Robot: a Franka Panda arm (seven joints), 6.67 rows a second.
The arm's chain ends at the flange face. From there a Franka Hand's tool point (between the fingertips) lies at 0.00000 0.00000 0.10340 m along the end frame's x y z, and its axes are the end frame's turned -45 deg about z.
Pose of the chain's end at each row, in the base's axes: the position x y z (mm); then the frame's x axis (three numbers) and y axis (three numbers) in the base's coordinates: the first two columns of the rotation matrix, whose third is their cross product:
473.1, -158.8, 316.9, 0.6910, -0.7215, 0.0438, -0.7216, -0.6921, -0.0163
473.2, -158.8, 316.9, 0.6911, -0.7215, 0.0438, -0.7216, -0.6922, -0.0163
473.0, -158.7, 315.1, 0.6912, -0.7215, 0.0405, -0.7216, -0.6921, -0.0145
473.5, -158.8, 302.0, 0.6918, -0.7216, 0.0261, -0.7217, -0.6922, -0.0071
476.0, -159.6, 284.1, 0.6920, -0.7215, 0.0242, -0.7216, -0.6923, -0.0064
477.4, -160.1, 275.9, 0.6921, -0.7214, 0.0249, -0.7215, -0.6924, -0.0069
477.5, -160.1, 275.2, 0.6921, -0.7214, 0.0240, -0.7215, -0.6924, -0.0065
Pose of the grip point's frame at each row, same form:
477.5, -160.9, 213.6, 0.9989, -0.0208, 0.0425, -0.0216, -0.9996, 0.0194
477.6, -160.9, 213.6, 0.9989, -0.0207, 0.0425, -0.0216, -0.9996, 0.0194
477.0, -160.7, 211.8, 0.9990, -0.0208, 0.0389, -0.0215, -0.9996, 0.0184
475.9, -160.2, 198.6, 0.9995, -0.0208, 0.0235, -0.0211, -0.9997, 0.0134
478.2, -160.9, 180.7, 0.9996, -0.0206, 0.0216, -0.0209, -0.9997, 0.0126
479.7, -161.5, 172.5, 0.9996, -0.0205, 0.0225, -0.0208, -0.9997, 0.0127
479.7, -161.4, 171.8, 0.9996, -0.0205, 0.0216, -0.0208, -0.9997, 0.0124

